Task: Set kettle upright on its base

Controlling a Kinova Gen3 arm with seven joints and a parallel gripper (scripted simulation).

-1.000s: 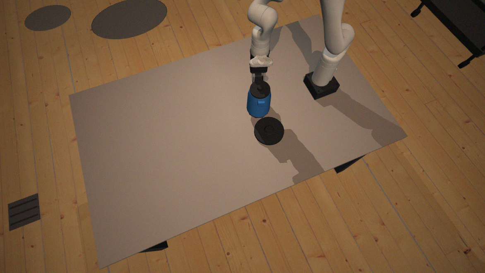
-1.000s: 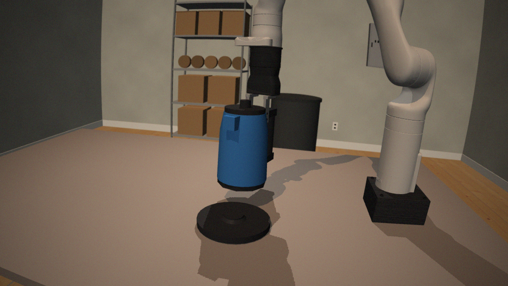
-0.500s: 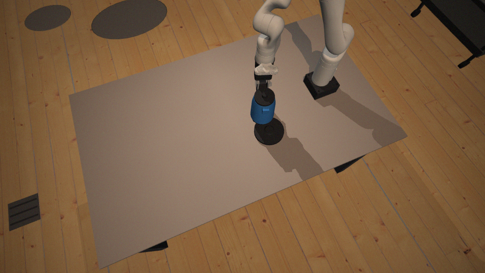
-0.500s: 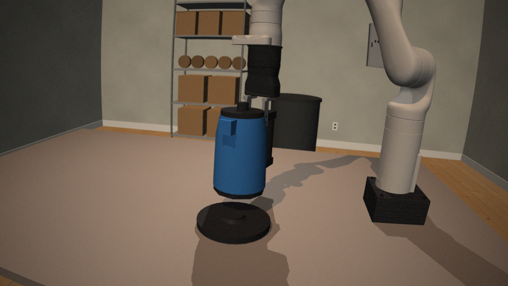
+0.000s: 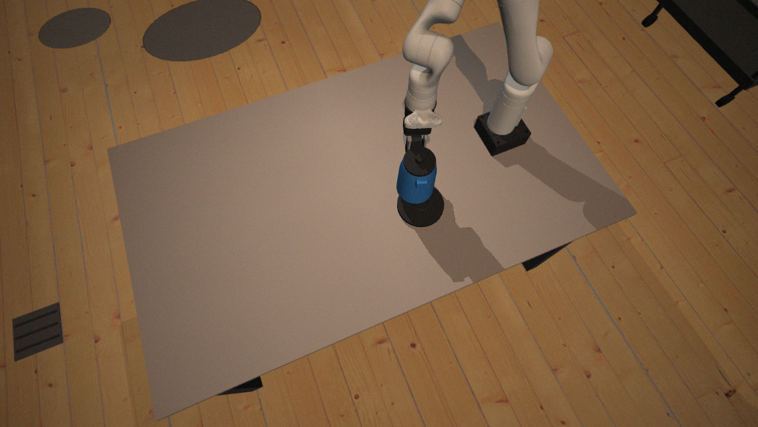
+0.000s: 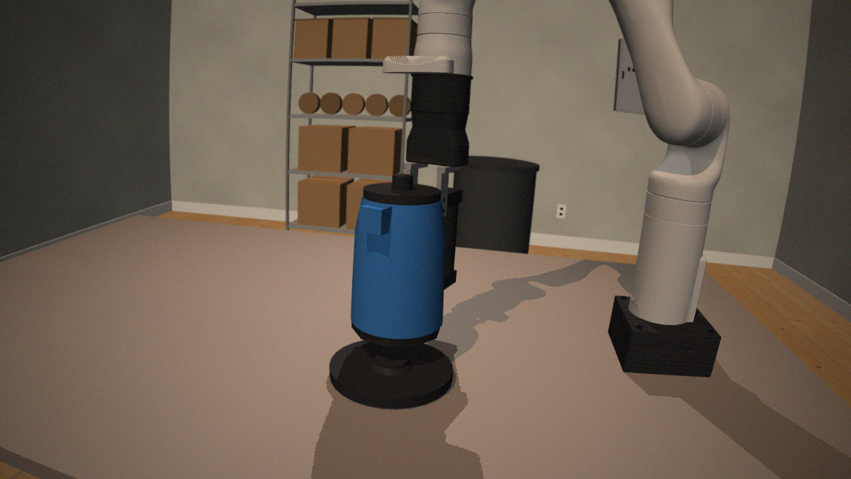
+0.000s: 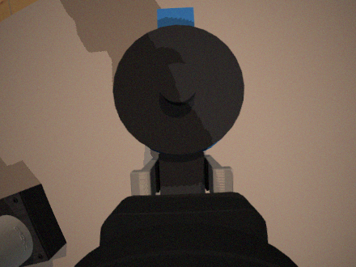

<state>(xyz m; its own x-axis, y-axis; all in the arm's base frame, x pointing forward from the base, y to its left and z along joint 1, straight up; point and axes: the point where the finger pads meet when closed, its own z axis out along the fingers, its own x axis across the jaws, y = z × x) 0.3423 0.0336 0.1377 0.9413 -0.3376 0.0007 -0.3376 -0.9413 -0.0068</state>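
Now: hand 60 mm above the blue kettle, 30 mm to the right of it and 10 mm short of it. The rest, counted from my hand: round black base: 190 mm below, 100 mm to the left, 20 mm ahead.
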